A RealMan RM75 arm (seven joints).
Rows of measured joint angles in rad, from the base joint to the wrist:
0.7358 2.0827 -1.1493 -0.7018 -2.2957 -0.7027 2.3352
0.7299 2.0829 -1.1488 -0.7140 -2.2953 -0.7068 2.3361
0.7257 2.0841 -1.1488 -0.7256 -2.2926 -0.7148 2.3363
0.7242 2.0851 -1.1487 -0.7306 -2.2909 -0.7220 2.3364
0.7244 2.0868 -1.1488 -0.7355 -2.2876 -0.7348 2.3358
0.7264 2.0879 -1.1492 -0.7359 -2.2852 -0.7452 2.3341
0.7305 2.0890 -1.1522 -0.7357 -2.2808 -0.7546 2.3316
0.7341 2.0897 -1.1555 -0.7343 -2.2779 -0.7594 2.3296
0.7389 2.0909 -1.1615 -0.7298 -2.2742 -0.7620 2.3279
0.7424 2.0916 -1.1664 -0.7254 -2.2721 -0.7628 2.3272
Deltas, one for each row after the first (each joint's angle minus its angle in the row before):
-0.0059 0.0002 0.0005 -0.0122 0.0004 -0.0041 0.0009
-0.0042 0.0012 0.0000 -0.0116 0.0027 -0.0080 0.0002
-0.0015 0.0010 0.0001 -0.0050 0.0017 -0.0072 0.0001
0.0002 0.0017 -0.0001 -0.0049 0.0033 -0.0128 -0.0006
0.0020 0.0011 -0.0004 -0.0004 0.0024 -0.0104 -0.0017
0.0041 0.0011 -0.0030 0.0002 0.0044 -0.0094 -0.0025
0.0036 0.0007 -0.0033 0.0014 0.0029 -0.0048 -0.0020
0.0048 0.0012 -0.0060 0.0045 0.0037 -0.0026 -0.0017
0.0035 0.0007 -0.0049 0.0044 0.0021 -0.0008 -0.0007

